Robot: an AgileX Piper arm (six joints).
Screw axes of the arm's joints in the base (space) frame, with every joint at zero. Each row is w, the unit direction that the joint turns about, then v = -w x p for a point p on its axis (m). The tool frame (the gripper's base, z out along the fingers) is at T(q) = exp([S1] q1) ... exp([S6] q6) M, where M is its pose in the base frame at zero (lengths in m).
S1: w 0 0 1 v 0 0 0
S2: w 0 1 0 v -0.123 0 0
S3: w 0 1 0 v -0.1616 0 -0.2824
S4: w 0.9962 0 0.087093 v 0 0.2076 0
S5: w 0 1 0 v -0.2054 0 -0.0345
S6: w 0.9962 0 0.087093 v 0 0.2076 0
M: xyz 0.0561 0 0.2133 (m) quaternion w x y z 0.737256 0 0.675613 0
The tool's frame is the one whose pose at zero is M.
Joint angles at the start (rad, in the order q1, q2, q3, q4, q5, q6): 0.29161, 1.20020, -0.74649, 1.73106, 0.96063, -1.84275
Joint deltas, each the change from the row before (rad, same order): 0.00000, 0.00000, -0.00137, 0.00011, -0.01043, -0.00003; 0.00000, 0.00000, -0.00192, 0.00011, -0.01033, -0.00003; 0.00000, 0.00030, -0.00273, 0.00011, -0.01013, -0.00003; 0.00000, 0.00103, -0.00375, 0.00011, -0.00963, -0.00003; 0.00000, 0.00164, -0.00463, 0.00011, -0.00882, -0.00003; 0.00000, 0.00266, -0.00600, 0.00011, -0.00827, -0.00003; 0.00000, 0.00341, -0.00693, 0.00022, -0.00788, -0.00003
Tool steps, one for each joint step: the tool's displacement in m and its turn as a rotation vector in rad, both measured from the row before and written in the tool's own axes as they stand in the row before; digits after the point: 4 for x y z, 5 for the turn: -0.0002, -0.0010, 0.0000, 0.01007, 0.00190, -0.00107; -0.0003, -0.0010, 0.0000, 0.00998, 0.00154, -0.00150; -0.0005, -0.0010, 0.0001, 0.00979, 0.00116, -0.00189; -0.0007, -0.0011, 0.0002, 0.00931, 0.00083, -0.00211; -0.0009, -0.0012, 0.0003, 0.00854, 0.00043, -0.00230; -0.0011, -0.0014, 0.0005, 0.00802, 0.00004, -0.00256; -0.0013, -0.0015, 0.0006, 0.00767, -0.00028, -0.00261
